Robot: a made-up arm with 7 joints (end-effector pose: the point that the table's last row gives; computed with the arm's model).
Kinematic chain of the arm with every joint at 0, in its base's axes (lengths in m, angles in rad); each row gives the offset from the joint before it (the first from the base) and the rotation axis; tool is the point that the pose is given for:
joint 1: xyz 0 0 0.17 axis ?
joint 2: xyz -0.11 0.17 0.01 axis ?
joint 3: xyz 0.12 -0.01 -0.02 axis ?
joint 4: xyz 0 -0.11 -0.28 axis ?
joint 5: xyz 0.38 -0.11 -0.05 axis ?
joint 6: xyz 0.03 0 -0.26 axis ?
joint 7: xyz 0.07 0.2 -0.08 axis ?
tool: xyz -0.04 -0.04 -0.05
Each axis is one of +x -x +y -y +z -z.
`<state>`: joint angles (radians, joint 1 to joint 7).
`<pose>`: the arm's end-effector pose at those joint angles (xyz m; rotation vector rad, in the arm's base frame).
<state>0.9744 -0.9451 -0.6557 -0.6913 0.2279 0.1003 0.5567</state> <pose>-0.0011 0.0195 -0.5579 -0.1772 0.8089 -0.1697</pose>
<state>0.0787 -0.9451 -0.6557 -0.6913 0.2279 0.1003 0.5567</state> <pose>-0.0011 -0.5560 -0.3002 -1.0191 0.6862 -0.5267</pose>
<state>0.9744 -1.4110 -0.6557 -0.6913 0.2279 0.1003 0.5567</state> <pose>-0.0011 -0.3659 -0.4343 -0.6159 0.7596 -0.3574</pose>
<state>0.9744 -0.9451 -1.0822 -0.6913 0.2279 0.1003 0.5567</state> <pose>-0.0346 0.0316 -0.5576 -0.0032 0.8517 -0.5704</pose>
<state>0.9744 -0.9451 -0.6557 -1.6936 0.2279 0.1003 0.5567</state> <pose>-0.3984 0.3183 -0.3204 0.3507 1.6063 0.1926</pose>
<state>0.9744 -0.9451 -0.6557 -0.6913 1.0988 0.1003 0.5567</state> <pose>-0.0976 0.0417 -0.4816 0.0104 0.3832 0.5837</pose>
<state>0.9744 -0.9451 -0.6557 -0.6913 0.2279 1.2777 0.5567</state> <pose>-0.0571 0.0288 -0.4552 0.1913 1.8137 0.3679</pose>
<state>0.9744 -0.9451 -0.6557 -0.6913 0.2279 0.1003 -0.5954</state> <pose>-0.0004 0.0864 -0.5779 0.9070 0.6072 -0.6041</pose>
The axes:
joint 1: +x
joint 2: +x
joint 3: +z
joint 4: -y
joint 5: +z
joint 6: +y
joint 7: -x

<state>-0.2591 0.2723 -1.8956 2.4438 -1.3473 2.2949 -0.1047</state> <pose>-0.0029 0.4145 0.3612 0.5453 -0.8654 -0.7584</pose>
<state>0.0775 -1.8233 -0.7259 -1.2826 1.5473 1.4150 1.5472</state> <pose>-0.3368 -0.4415 0.3008 -1.1598 2.0540 1.4930</pose>
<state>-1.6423 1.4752 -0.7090 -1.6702 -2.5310 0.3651 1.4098</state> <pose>-0.5342 -0.1363 -0.6783 0.6031 -2.0311 0.9239</pose>
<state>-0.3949 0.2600 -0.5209 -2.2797 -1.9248 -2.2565 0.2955</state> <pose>-0.5851 0.0004 -0.3971 -1.7548 0.3296 0.8888</pose>
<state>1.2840 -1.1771 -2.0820 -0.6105 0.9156 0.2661 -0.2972</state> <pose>-0.0475 0.2065 -0.4670 1.1534 0.1802 -1.0946</pose>
